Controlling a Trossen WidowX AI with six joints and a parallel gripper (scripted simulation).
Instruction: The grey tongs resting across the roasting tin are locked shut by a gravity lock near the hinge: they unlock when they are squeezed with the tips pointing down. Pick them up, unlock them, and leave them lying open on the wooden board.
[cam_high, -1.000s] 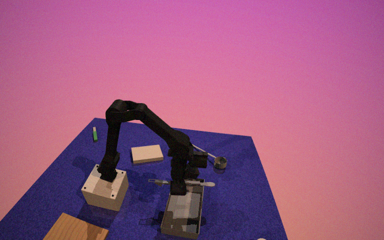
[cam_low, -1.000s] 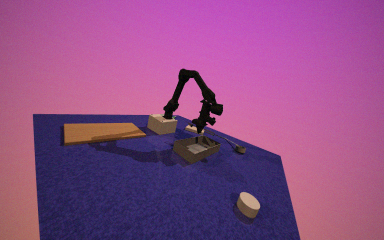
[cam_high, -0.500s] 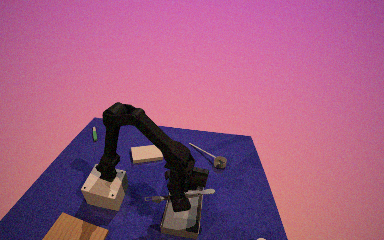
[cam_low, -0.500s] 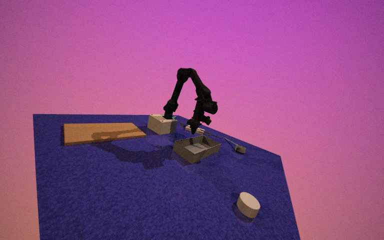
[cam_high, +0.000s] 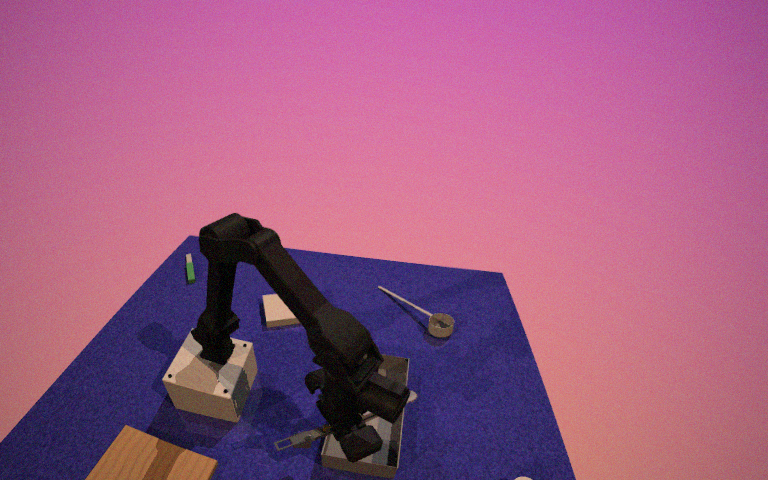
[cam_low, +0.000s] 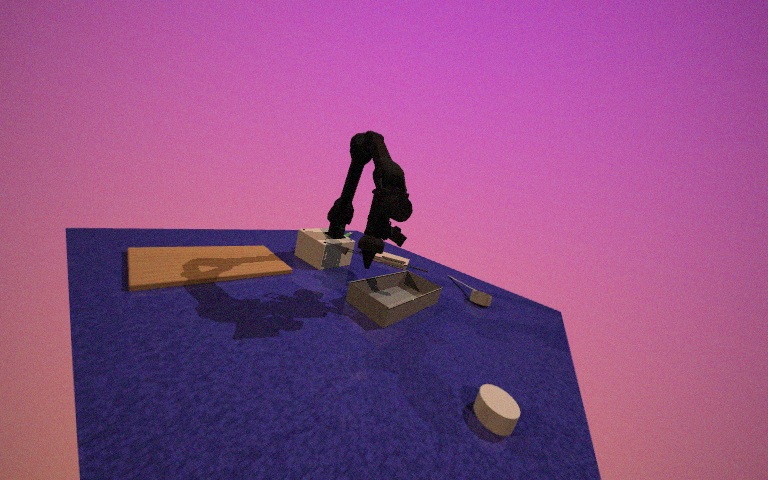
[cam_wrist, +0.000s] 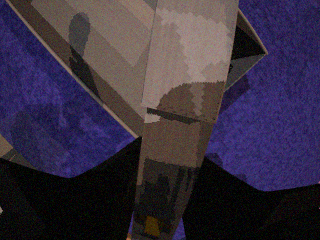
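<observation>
My gripper tip is now 360 mm past the wooden board, 260 mm to the left of it and 110 mm above it. The rest, counted from my gripper tip: roasting tin: 130 mm to the left, 80 mm below, 40 mm ahead; beige block: 440 mm to the left, 240 mm behind, 100 mm below; yellow lock: 40 mm above, 20 mm to the right, 20 mm behind.
</observation>
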